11 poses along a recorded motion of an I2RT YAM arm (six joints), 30 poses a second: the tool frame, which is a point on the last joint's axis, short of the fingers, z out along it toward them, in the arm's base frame.
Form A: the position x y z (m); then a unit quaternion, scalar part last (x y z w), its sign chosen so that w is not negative.
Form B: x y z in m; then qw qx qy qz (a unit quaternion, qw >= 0). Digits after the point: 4 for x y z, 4 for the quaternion.
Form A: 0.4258 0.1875 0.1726 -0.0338 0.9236 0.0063 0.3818
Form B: 0.4258 0.1875 0.1726 0.3818 -0.0338 0.9236 0.0063
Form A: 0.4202 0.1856 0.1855 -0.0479 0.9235 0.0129 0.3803
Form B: 0.4202 0.1856 0.1855 0.3803 -0.0479 0.9235 0.0129
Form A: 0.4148 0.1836 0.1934 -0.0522 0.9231 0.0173 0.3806
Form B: 0.4148 0.1836 0.1934 0.3806 -0.0522 0.9231 0.0173
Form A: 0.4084 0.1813 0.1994 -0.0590 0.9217 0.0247 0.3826
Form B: 0.4084 0.1813 0.1994 0.3826 -0.0590 0.9217 0.0247
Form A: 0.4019 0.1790 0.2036 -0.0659 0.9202 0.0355 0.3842
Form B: 0.4019 0.1790 0.2036 0.3842 -0.0659 0.9202 0.0355
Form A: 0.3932 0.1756 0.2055 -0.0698 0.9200 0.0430 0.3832
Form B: 0.3932 0.1756 0.2055 0.3832 -0.0698 0.9200 0.0430
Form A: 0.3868 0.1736 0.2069 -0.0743 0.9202 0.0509 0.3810
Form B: 0.3868 0.1736 0.2069 0.3810 -0.0743 0.9202 0.0509
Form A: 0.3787 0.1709 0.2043 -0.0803 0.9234 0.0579 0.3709
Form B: 0.3787 0.1709 0.2043 0.3709 -0.0803 0.9234 0.0579
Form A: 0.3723 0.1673 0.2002 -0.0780 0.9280 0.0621 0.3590
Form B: 0.3723 0.1673 0.2002 0.3590 -0.0780 0.9280 0.0621
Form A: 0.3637 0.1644 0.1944 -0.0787 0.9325 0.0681 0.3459
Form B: 0.3637 0.1644 0.1944 0.3459 -0.0787 0.9325 0.0681
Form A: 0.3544 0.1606 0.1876 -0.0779 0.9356 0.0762 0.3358
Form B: 0.3544 0.1606 0.1876 0.3358 -0.0779 0.9356 0.0762
